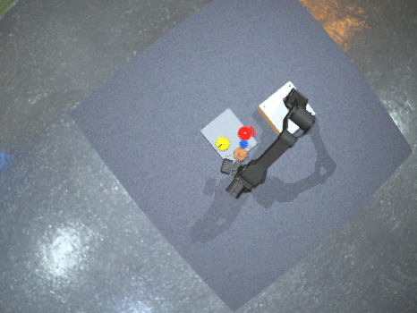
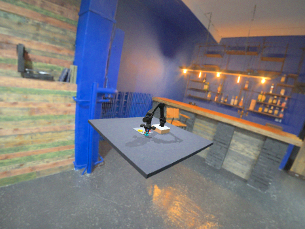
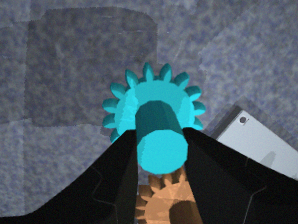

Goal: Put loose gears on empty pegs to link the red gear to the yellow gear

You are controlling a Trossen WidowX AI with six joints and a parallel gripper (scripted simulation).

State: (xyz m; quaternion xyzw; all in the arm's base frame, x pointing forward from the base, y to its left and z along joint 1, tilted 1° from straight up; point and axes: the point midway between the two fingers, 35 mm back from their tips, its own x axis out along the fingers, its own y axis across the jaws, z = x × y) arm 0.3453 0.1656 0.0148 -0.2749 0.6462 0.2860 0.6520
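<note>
My gripper tip is 60 mm to the left of the orange gear, 30 mm past it and 10 mm above it. The rest, counted from my gripper tip: blue gear: 100 mm to the right, 70 mm behind, 10 mm below; cyan gear: 10 mm below; red gear: 140 mm to the right, 100 mm behind, 20 mm below.
</note>
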